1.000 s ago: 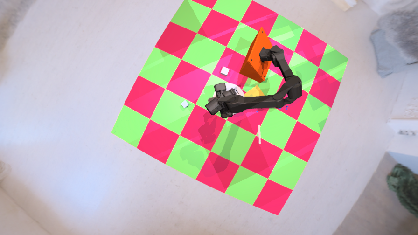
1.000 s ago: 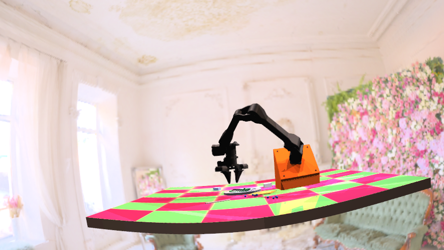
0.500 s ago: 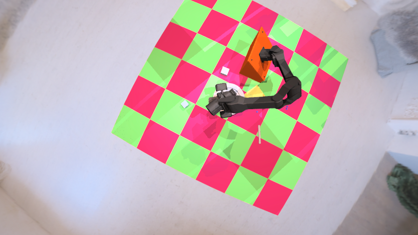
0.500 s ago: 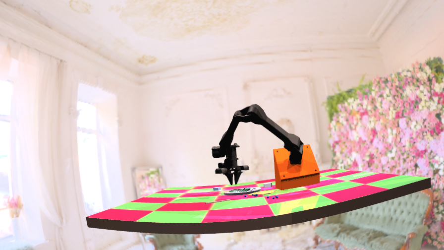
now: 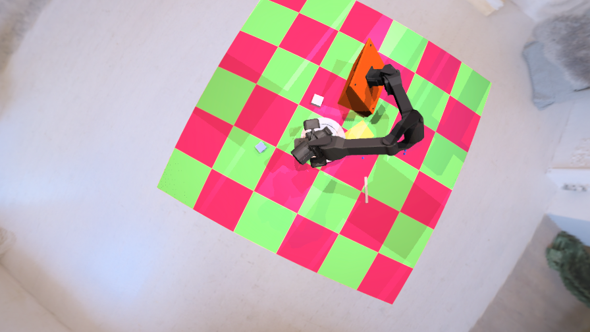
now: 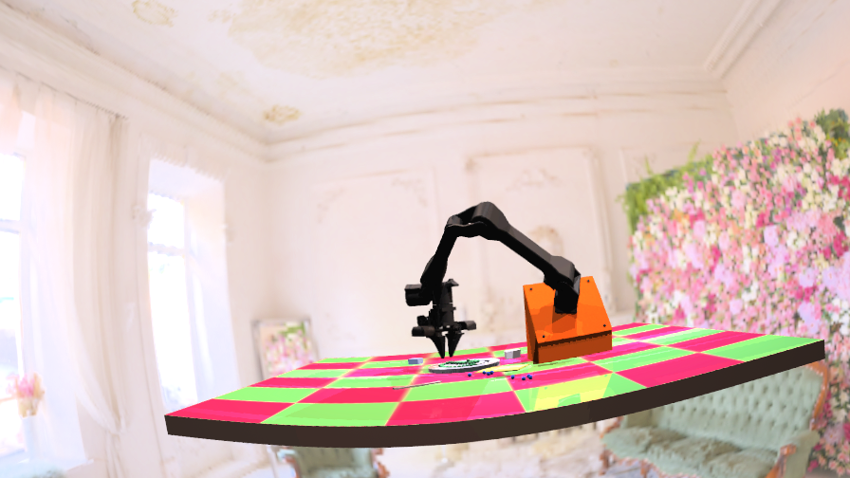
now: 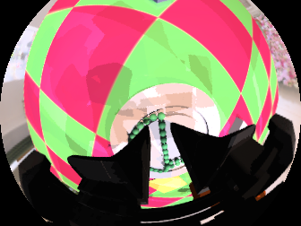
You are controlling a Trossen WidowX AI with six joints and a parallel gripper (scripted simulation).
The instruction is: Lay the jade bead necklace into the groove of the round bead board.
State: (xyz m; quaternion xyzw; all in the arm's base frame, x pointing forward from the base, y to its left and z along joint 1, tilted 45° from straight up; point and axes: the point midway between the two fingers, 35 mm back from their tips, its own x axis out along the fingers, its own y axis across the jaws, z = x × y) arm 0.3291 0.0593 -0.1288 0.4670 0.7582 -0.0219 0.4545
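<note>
Right now the round bead board is 5 cm behind my gripper tip, 3 cm to the left of it and 2 cm below it. From my gripper tip the other things lie so: pale blue cube: 19 cm to the right, 12 cm ahead, 2 cm below; white cube: 19 cm behind, 9 cm to the right, 2 cm below; yellow patch: 16 cm behind, 15 cm to the left, 3 cm below.
</note>
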